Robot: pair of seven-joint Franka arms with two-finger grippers.
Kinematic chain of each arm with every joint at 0, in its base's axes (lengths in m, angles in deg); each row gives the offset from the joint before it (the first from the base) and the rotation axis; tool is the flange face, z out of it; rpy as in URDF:
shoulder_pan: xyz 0 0 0.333 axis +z
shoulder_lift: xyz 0 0 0 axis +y
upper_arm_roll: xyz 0 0 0.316 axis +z
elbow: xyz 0.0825 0 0 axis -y
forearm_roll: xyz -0.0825 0 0.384 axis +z
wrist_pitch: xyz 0 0 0 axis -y
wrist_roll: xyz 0.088 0 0 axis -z
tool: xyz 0 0 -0.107 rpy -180 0 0
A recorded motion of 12 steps. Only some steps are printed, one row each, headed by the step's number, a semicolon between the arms.
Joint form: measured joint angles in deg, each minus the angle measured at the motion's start. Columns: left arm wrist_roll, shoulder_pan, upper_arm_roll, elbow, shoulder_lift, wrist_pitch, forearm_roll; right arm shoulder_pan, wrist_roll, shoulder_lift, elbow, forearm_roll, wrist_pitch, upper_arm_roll.
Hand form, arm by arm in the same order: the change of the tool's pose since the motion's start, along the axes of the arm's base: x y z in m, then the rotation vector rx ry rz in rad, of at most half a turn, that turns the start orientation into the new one. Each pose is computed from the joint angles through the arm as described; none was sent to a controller.
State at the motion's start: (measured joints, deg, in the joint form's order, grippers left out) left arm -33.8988 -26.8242 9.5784 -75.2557 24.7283 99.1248 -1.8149; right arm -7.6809 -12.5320 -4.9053 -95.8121 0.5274 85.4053 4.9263
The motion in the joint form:
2: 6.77 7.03 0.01 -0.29 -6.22 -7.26 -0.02; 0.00 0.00 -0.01 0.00 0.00 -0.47 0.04
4: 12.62 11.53 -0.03 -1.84 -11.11 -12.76 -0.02; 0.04 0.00 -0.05 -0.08 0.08 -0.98 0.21
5: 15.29 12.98 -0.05 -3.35 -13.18 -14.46 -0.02; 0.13 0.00 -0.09 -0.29 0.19 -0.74 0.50
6: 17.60 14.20 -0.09 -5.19 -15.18 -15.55 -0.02; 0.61 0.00 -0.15 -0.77 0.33 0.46 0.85
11: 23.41 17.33 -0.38 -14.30 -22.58 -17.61 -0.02; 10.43 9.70 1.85 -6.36 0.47 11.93 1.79
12: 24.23 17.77 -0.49 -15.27 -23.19 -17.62 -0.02; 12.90 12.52 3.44 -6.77 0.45 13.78 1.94
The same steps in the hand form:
2: -0.0105 0.0911 0.0587 -0.0126 0.0320 0.0089; -0.0010 0.0004 -0.0005 0.0003 0.0080 0.0007
4: -0.0332 0.1483 0.0918 -0.0253 0.0748 -0.0126; -0.0022 0.0026 -0.0015 0.0018 0.0176 0.0044
5: -0.0447 0.1667 0.0991 -0.0326 0.0963 -0.0330; -0.0019 0.0064 -0.0026 0.0031 0.0164 0.0109
6: -0.0557 0.1818 0.1035 -0.0407 0.1138 -0.0517; 0.0001 0.0142 -0.0043 0.0043 0.0028 0.0252
11: -0.0987 0.2182 0.1012 -0.0734 0.1809 -0.1010; 0.0172 0.1141 -0.0525 0.0019 -0.0636 0.0413
12: -0.1023 0.2219 0.0992 -0.0773 0.1872 -0.1093; 0.0214 0.1395 -0.0683 0.0024 -0.0604 0.0375

